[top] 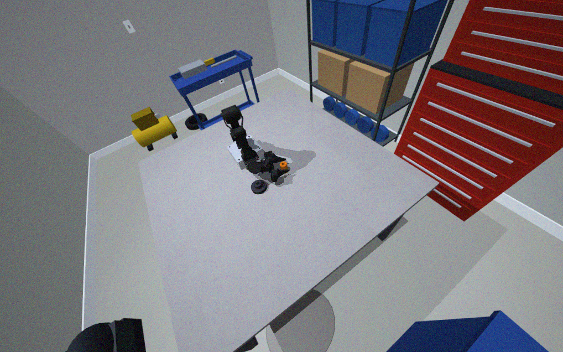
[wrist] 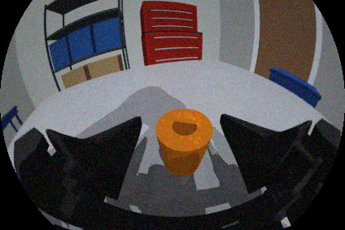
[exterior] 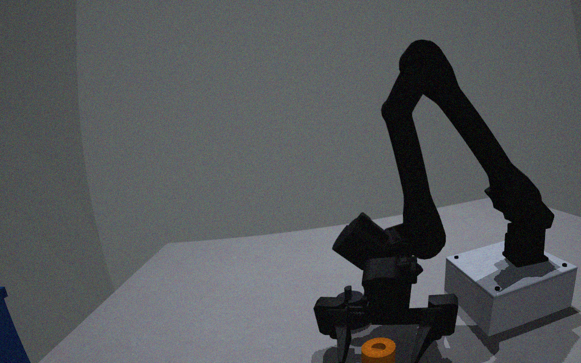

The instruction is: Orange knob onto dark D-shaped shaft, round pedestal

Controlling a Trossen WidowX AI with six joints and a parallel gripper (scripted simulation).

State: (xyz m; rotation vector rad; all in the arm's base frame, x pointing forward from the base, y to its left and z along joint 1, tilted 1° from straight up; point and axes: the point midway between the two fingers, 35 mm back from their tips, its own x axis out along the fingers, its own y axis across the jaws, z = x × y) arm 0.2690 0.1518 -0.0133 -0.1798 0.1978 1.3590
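Right now the orange knob is 20 mm to the right of my gripper tip and 20 mm below it. Round my gripper tip: dark round pedestal (190 mm to the right, 40 mm ahead, 10 mm below).
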